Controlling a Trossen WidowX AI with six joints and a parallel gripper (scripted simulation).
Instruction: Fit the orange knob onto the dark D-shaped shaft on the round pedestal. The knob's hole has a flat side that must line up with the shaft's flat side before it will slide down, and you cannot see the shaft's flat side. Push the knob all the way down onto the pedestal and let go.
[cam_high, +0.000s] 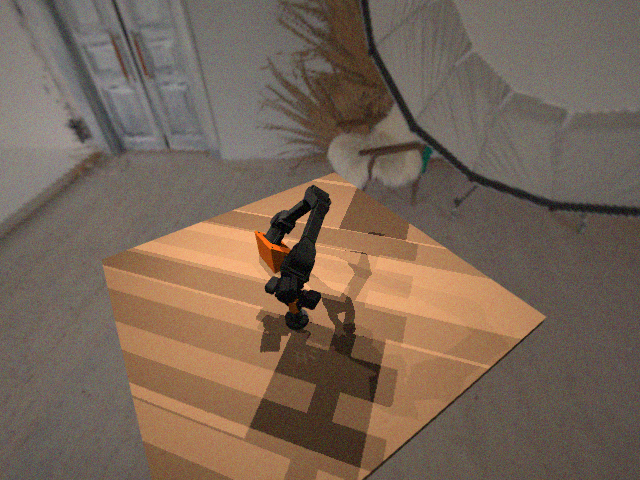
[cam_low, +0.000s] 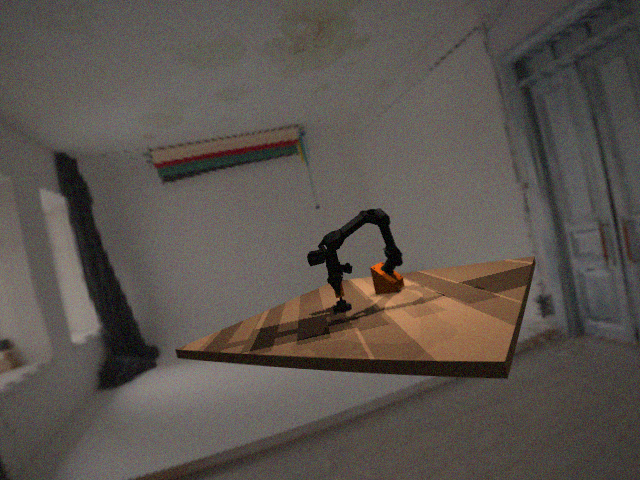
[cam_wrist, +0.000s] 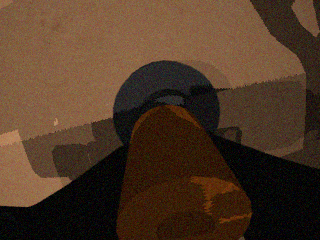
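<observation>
Now: the pedestal 40 mm below my gripper tip. Also, from my gripper tip: orange knob: 20 mm above.
</observation>
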